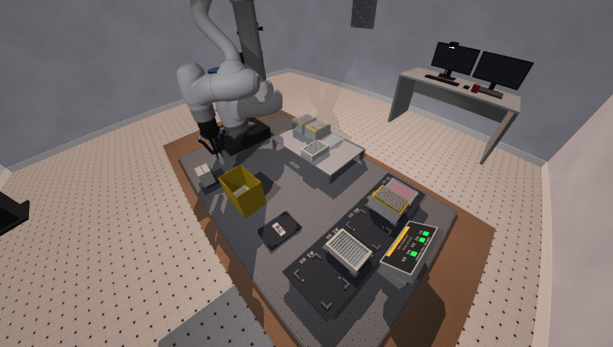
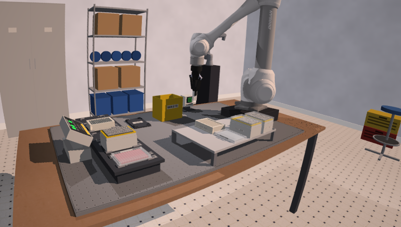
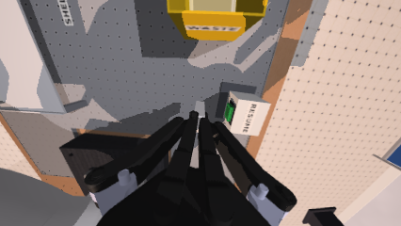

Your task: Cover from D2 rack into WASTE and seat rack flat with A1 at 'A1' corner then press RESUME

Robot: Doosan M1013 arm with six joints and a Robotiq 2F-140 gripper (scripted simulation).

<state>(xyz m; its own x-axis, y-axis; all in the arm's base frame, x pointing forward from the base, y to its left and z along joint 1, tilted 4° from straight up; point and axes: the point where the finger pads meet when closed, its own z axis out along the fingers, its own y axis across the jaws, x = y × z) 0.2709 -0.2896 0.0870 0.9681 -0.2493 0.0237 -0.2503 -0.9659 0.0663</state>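
My hand is 70 mm to the left of the resume key box, 60 mm above it and 20 mm past it. From my hand the other things lie so: reservoir: 680 mm ahead, 60 mm below, 20 mm to the right; yellow waste bin: 200 mm ahead, 80 mm below, 50 mm to the right; shelf: 430 mm to the left, 260 mm ahead, 70 mm below.
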